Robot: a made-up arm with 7 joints.
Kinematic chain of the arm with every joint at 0, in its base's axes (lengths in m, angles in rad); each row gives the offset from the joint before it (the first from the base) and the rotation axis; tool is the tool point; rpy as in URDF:
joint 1: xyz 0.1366 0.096 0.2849 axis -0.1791 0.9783 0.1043
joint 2: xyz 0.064 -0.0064 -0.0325 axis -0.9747 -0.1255 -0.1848
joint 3: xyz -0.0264 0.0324 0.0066 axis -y
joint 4: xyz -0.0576 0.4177 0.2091 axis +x
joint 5: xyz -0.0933 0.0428 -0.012 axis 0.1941 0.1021 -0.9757
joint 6: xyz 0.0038 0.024 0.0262 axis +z
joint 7: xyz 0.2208 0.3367 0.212 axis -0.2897 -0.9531 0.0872
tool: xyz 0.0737 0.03 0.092 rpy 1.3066 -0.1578 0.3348
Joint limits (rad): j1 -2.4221..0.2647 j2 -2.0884..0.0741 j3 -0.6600..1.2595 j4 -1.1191..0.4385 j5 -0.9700..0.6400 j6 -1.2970..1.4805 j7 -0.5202..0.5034
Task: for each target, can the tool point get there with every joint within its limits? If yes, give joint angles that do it. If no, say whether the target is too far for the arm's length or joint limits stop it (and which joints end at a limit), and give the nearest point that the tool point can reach.
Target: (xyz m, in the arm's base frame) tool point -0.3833 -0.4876 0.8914
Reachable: yes | joints -1.0765 -1.8466 -0.1017 -0.4952 0.0815 -0.1634 0.0833
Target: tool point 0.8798 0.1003 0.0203
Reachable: no: joint limits stop it (at a limit: joint 1, joint 2, joint 3, joint 5) | nearest point 0.7118 -0.0300 0.1982 | short by 0.277 m
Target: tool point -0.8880 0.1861 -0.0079
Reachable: yes | joints -1.2889 -1.0706 0.4023 0.0864 -0.3143 1.1178 -0.4378
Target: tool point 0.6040 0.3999 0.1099
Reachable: no: joint limits stop it (at a limit: joint 1, joint 2, joint 3, joint 4, joint 5, joint 7) | nearest point 0.6705 0.3558 0.1912 | short by 0.114 m
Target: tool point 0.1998 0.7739 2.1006
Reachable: no: too far | nearest point 0.1728 0.4873 1.3304 | short by 0.822 m
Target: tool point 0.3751 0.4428 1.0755
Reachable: yes | joints 0.0266 -0.8866 0.2511 -0.9774 -0.2196 -0.8995 0.2626
